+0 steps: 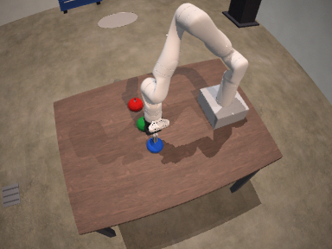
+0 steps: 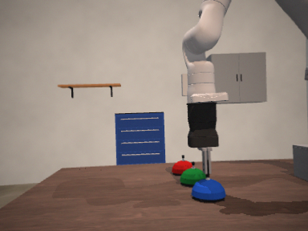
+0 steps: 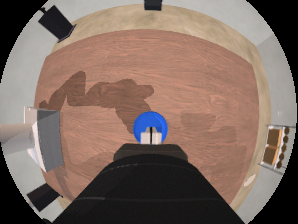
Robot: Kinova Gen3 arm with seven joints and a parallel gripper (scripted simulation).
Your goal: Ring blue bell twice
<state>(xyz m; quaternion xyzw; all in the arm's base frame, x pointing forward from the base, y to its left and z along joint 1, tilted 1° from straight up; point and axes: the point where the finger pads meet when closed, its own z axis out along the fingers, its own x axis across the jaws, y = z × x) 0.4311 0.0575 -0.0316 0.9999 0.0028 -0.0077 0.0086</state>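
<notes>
My hand is 4 cm above the blue bell. Also, from my hand: red bell: 27 cm to the right, 4 cm below; green bell: 14 cm to the right, 4 cm below.
</notes>
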